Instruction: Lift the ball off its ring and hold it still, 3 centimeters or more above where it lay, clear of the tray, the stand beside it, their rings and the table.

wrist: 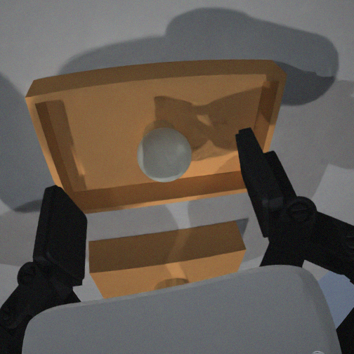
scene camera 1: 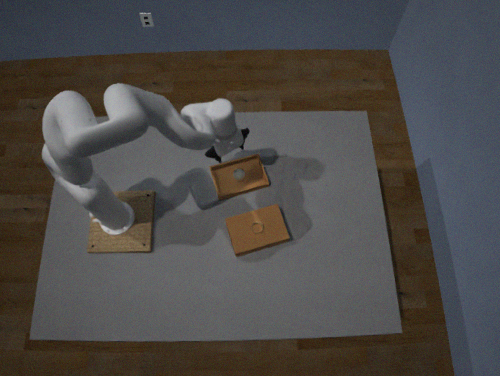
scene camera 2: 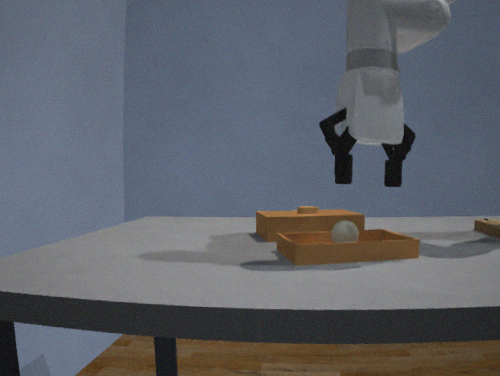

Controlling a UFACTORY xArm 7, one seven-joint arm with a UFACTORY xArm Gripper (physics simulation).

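Places are measured from the arm's base along level axes (x ahead, y left, z up), in millimetres.
Pixels of known places: gripper, between the fingertips: (scene camera 1: 229, 153) (scene camera 2: 368, 185); arm's base, origin of its link: (scene camera 1: 117, 218).
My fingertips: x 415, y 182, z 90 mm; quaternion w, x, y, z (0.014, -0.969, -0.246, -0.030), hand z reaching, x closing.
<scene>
For each thing: its middle in the pictures, then the offset to it from my fingertips. "spot": a spot on its surface instead. Level surfaces: height alone.
- pale ball, middle of its body: (scene camera 2: 345, 234) (scene camera 1: 239, 174) dx +28, dy -49, dz -77 mm
- shallow orange tray, middle of its body: (scene camera 2: 344, 245) (scene camera 1: 239, 176) dx +28, dy -49, dz -94 mm
- empty ring, a spot on its surface: (scene camera 2: 308, 210) spot: dx +76, dy -242, dz -56 mm
- grey table, height of its surface: dz -108 mm
The pale ball (scene camera 1: 239, 174) (scene camera 2: 345, 232) (wrist: 164, 154) sits inside the shallow orange tray (scene camera 1: 244, 192) (scene camera 2: 357, 253) (wrist: 150, 71), near the middle. The ring under it is hidden by the ball. My gripper (scene camera 1: 230, 152) (scene camera 2: 368, 184) (wrist: 150, 177) is open and empty, pointing down. In the second scene view its fingertips are well above the ball and the tray walls, and shifted to the right of the ball. In the wrist view the ball shows between the two black fingers, beyond them.
The orange stand (scene camera 1: 245, 241) (scene camera 2: 310, 228) (wrist: 165, 250) is a closed block beside the tray, a gap apart. An empty ring (scene camera 1: 252, 229) (scene camera 2: 308, 210) (wrist: 171, 282) is on its top. The arm's wooden base board (scene camera 1: 142, 220) is on the grey table (scene camera 1: 200, 300) (scene camera 2: 200, 280).
</scene>
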